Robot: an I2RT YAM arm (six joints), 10 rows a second.
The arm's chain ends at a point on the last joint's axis. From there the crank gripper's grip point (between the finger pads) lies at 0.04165 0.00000 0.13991 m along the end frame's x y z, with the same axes.
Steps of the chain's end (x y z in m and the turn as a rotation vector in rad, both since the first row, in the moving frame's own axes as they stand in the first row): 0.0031 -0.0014 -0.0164 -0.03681 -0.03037 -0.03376; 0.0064 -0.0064 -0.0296 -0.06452 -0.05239 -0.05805; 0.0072 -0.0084 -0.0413 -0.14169 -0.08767 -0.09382; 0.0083 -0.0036 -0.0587 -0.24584 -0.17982 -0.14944; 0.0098 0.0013 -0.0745 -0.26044 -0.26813 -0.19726
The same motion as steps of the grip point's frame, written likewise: -0.0011 0.0024 -0.0153 -0.03681 -0.03037 -0.03376; -0.0008 0.0005 -0.0278 -0.06452 -0.05239 -0.05805; -0.0044 0.0083 -0.0393 -0.14169 -0.08767 -0.09382; -0.0150 0.0268 -0.0570 -0.24584 -0.17982 -0.14944; -0.0253 0.0338 -0.0722 -0.26044 -0.26813 -0.19726
